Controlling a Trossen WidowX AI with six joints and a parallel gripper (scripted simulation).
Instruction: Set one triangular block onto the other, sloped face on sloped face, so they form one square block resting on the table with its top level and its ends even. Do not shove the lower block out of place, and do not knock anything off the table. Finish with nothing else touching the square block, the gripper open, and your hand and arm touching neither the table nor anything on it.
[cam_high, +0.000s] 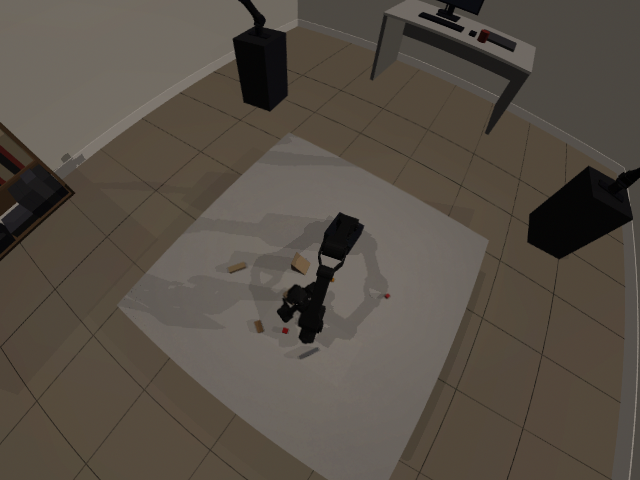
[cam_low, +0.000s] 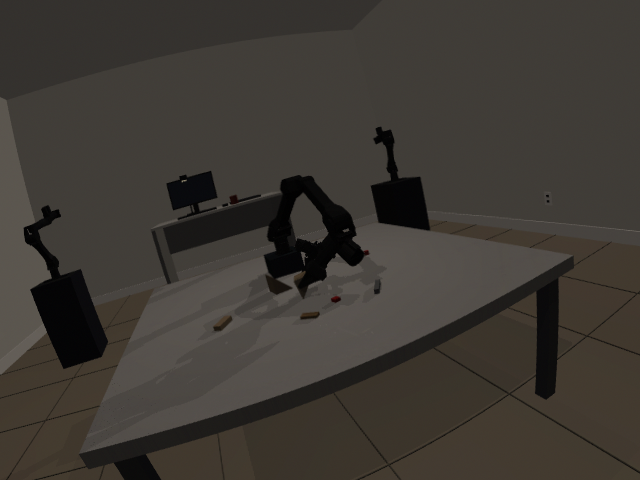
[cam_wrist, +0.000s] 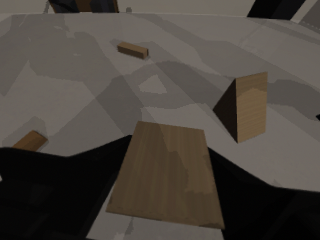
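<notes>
The orange cube lies 150 mm behind my gripper tip, 120 mm to the left of it and 40 mm below it. The rest, counted from my gripper tip: grey bar 170 mm ahead, 180 mm to the left, 40 mm below; then red cube 200 mm behind, 370 mm to the left, 30 mm below.
</notes>
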